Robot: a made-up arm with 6 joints.
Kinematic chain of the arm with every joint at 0, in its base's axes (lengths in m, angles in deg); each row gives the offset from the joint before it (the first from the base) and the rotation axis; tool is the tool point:
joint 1: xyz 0 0 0.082 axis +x
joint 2: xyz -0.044 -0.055 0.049 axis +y
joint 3: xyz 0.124 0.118 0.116 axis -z
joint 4: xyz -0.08 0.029 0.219 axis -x
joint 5: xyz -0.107 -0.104 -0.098 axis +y
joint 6: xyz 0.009 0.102 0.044 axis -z
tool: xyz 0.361 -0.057 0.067
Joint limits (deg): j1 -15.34..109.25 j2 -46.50..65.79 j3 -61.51..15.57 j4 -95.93..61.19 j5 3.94..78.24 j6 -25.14..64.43
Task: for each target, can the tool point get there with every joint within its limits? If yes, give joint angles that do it. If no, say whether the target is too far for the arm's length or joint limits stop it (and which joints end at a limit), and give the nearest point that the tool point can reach.
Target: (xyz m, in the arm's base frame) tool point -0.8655 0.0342 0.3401
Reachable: no: joint limits stop it (at a limit: joint 2, joint 3, joint 4, joint 5, joint 6) | nearest point -0.5761 0.0429 0.4060 | short by 0.297 m
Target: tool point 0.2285 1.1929 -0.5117
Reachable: no: too far | nearest point 0.2846 0.4868 -0.0993 | short by 0.820 m
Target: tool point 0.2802 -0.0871 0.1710
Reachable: yes | joints 71.42 -0.28 -49.96 42.92 53.17 -17.21
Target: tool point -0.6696 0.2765 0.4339
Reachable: no: joint limits stop it (at a limit: joint 2, joint 4, joint 5, joint 6) | nearest point -0.5496 0.2426 0.3907 | short by 0.132 m
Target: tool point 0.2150 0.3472 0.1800
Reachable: yes | joints 3.05 34.76 -18.98 -55.95 43.31 -7.60
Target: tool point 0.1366 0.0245 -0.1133
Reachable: yes | joints 70.55 48.35 -12.85 24.88 68.80 12.38
